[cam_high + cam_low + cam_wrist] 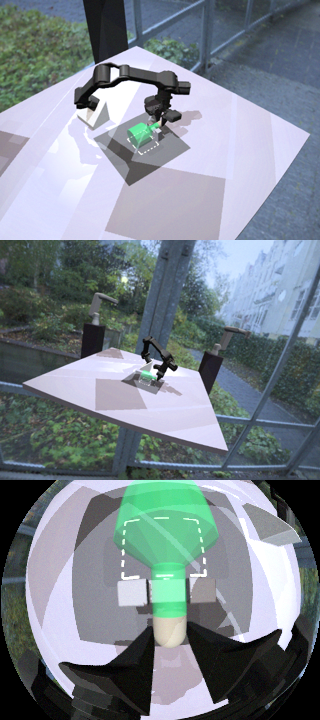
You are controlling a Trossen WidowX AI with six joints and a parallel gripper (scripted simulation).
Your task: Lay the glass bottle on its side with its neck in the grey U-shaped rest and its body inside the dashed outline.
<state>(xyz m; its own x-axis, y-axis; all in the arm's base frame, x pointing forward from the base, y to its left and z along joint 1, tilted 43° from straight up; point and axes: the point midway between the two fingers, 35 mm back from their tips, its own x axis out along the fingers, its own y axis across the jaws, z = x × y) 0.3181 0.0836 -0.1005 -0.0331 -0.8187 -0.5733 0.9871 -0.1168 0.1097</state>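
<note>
My gripper tip is now 50 mm to the left of the glass bottle and 10 mm past it. The rest, counted from my gripper tip: mat: 110 mm to the right, 50 mm below, 20 mm behind.
</note>
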